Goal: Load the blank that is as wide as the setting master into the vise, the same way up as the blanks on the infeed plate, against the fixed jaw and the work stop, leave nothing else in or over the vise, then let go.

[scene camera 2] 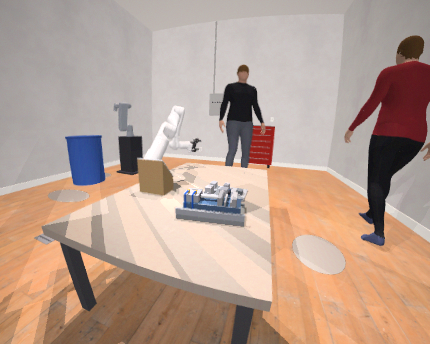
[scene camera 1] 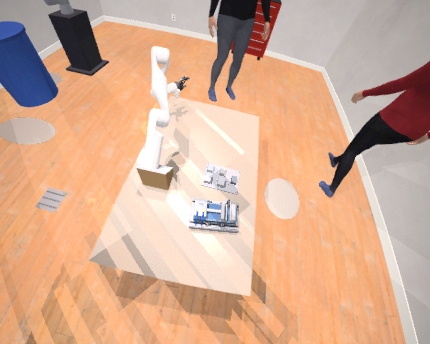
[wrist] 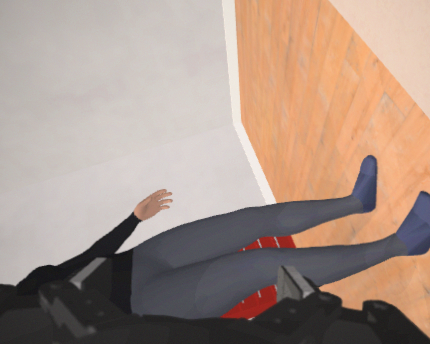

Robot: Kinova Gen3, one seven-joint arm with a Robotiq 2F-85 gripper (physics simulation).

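Seen in the pictures: gripper, between the fingertips: point(scene camera 2: 200, 145) point(scene camera 1: 187, 81) point(wrist: 194, 280); arm's base, origin of its link: point(scene camera 2: 151, 164) point(scene camera 1: 150, 167).
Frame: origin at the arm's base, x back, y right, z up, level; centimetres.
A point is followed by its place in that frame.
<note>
My gripper point(scene camera 1: 184, 81) @(x 6.2, y -86.4, z 4.5 cm) point(scene camera 2: 198, 144) @(x 6.2, y -86.4, z 4.5 cm) point(wrist: 194, 280) @(x 6.2, y -86.4, z 4.5 cm) is open and empty, held out past the far end of the table, far from the vise and the plate. The vise point(scene camera 1: 215, 226) @(x -46.5, y 18.6, z -14.7 cm) point(scene camera 2: 210, 215) @(x -46.9, y 20.8, z -13.2 cm) is a blue and grey unit with upright jaws and blue posts at its left. The infeed plate point(scene camera 1: 231, 190) @(x -51.6, y -8.8, z -15.9 cm) lies just behind it and carries several small grey blanks; in scene camera 2 it is largely hidden behind the vise. The blanks' widths, the setting master, the work stop and whether anything lies between the jaws are too small to tell. The wrist view does not show vise or plate.
The arm stands on a brown block point(scene camera 1: 155, 178) @(x -4.4, y 4.3, z -3.8 cm) point(scene camera 2: 154, 176) @(x -5.7, y 4.3, z -5.7 cm) at the table's left edge. A person in black point(scene camera 1: 232, 45) point(scene camera 2: 241, 105) point(wrist: 240, 225) stands beyond the table's far end, near a red cabinet point(scene camera 2: 262, 145). A person in red point(scene camera 1: 412, 112) point(scene camera 2: 402, 100) stands at the right.
</note>
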